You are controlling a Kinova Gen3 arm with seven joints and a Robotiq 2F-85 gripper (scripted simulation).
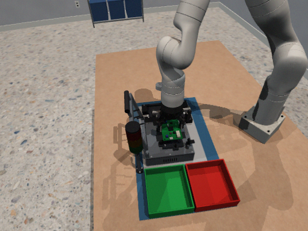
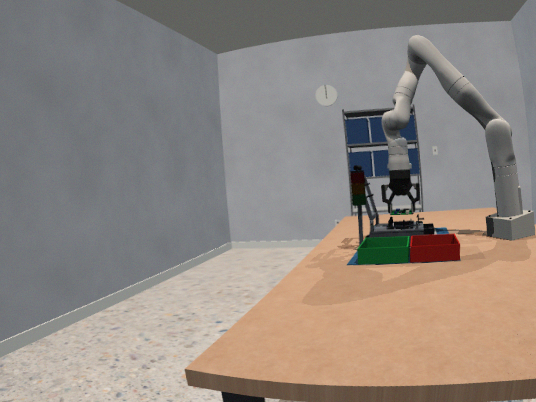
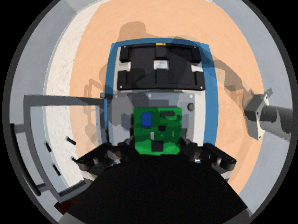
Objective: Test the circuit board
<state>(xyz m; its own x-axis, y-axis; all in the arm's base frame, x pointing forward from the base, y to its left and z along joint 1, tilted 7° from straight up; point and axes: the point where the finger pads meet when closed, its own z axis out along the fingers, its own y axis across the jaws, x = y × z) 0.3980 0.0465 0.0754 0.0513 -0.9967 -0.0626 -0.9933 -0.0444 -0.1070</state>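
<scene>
Right now my hand is 120 mm short of the tester lid, 10 mm to the right of it and 70 mm below it. The rest, counted from my hand: red bin 120 mm behind, 200 mm to the left, 100 mm below; green circuit board right at my hand; green bin 30 mm ahead, 210 mm to the left, 100 mm below.
</scene>
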